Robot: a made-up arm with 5 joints.
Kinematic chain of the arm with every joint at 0, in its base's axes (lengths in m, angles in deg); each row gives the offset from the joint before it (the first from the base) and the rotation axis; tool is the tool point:
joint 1: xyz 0 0 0.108 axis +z
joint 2: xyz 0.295 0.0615 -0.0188 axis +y
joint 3: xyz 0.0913 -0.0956 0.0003 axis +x
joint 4: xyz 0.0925 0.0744 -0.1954 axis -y
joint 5: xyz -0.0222 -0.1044 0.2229 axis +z
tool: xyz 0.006 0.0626 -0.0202
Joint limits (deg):
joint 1: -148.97..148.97
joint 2: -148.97..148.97
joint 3: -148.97..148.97
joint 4: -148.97..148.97
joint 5: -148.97..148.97
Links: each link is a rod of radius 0.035 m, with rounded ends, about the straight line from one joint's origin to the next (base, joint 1, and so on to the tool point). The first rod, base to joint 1, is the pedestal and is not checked.
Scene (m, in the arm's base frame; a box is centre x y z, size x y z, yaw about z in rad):
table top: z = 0
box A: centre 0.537 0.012 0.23 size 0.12 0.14 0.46 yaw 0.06
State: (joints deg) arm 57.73 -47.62 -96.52 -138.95 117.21
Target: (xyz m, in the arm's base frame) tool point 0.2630 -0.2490 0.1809
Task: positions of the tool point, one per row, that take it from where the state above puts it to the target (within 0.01 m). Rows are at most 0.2 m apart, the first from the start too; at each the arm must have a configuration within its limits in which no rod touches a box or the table.
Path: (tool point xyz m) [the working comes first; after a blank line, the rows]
Joints at the target: 55.52 -145.98 -97.40 -148.97 144.67
Straight joint move there: touches box A.

1: 0.4599 0.3704 0.4190
2: 0.3528 0.4787 0.4140
3: 0.2187 0.5530 0.4118
4: 0.0695 0.5868 0.4118
5: -0.0813 0.5778 0.4134
6: -0.2210 0.5286 0.4162
7: -0.3385 0.4454 0.4196
8: -0.1520 0.4770 0.4614
9: 0.0348 0.4372 0.4823
10: 0.1930 0.3322 0.4777
11: 0.2988 0.1820 0.4441
12: 0.3409 0.0154 0.3811
13: 0.3228 -0.1366 0.2913
14: 0.2630 -0.2490 0.1809

